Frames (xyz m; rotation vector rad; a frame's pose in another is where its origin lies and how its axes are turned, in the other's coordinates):
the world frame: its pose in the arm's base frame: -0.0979 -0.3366 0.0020 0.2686 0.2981 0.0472
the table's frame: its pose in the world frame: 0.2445 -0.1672 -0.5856 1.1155 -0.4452 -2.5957
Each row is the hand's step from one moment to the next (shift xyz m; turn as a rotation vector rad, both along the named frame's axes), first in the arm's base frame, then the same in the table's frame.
Working: the arm's base frame: its pose in the table's frame: -0.4444 -0.2608 0.5173 -0.7776 0.0038 2.7743

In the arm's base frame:
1: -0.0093 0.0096 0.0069 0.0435 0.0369 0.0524
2: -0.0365 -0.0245 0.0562 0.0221 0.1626 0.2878
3: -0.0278 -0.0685 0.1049 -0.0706 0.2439 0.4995
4: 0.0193 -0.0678 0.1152 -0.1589 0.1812 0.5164
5: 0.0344 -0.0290 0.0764 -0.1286 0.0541 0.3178
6: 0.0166 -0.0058 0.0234 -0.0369 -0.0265 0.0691
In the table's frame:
1: 0.0017 -0.0111 0.0100 -0.0717 -0.0211 0.0202
2: 0.0074 0.0187 0.0685 -0.2056 -0.1309 0.2244
3: -0.0137 0.0669 0.1087 -0.2576 -0.2172 0.4477
4: -0.0579 0.0786 0.0934 -0.1780 -0.1772 0.5115
5: -0.0601 0.0420 0.0498 -0.0699 -0.0612 0.3344
6: -0.0242 0.0114 0.0119 0.0017 0.0215 0.0798

